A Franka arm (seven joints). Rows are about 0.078 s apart.
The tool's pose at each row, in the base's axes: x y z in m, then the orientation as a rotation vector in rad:
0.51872 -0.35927 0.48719 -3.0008 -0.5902 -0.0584
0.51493 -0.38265 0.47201 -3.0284 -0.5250 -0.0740
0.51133 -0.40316 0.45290 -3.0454 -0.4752 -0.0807
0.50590 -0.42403 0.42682 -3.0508 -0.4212 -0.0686
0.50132 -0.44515 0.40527 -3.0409 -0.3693 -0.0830
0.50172 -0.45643 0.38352 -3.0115 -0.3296 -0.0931
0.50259 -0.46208 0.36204 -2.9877 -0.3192 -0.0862
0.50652 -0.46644 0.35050 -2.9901 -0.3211 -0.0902
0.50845 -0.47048 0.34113 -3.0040 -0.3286 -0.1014
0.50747 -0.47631 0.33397 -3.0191 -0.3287 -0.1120
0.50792 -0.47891 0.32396 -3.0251 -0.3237 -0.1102
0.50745 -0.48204 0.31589 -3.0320 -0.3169 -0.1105
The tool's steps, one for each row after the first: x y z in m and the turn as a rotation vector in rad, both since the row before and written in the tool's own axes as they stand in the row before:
-0.01311 0.02124 0.01297 -0.0184 0.0084 0.0443
-0.01137 0.01916 0.01739 -0.0104 0.0036 0.0333
-0.01306 0.01947 0.02440 0.0029 -0.0064 0.0354
-0.01122 0.02022 0.01992 0.0138 0.0126 0.0327
-0.00365 0.01254 0.02073 0.0316 0.0121 0.0242
-0.00192 0.00789 0.02069 0.0251 -0.0011 0.0061
0.00212 0.00654 0.01097 -0.0029 0.0022 -0.0013
0.00036 0.00550 0.00880 -0.0155 0.0052 -0.0049
-0.00275 0.00622 0.00632 -0.0160 0.0050 0.0001
-0.00095 0.00356 0.00967 -0.0053 -0.0017 0.0036
-0.00177 0.00366 0.00766 -0.0063 -0.0004 0.0047

